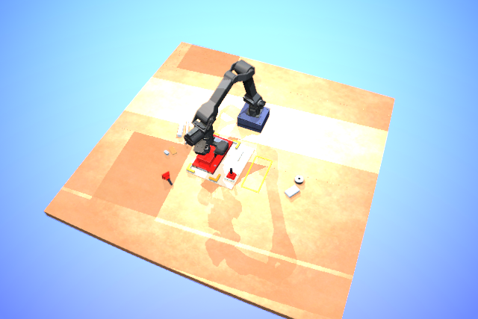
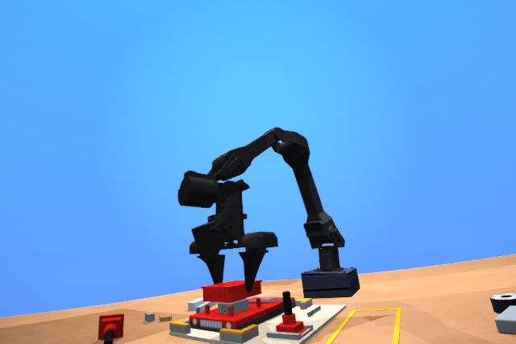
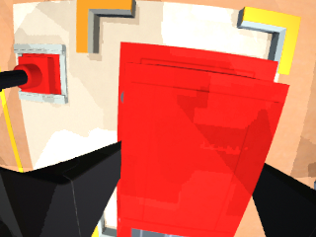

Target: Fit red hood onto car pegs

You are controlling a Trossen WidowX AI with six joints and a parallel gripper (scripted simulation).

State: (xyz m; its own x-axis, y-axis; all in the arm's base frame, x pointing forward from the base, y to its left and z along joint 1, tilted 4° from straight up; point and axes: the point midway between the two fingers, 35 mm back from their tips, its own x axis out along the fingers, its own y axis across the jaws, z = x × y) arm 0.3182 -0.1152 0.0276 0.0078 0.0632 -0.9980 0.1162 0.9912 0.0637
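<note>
Right now my gripper tip is 30 mm above the grey engine block. The rest, counted from my gripper tip: red hood (10 mm above); jig (50 mm below, 40 mm to the left, 20 mm behind); black wheel (420 mm to the left, 50 mm below, 30 mm behind).
</note>
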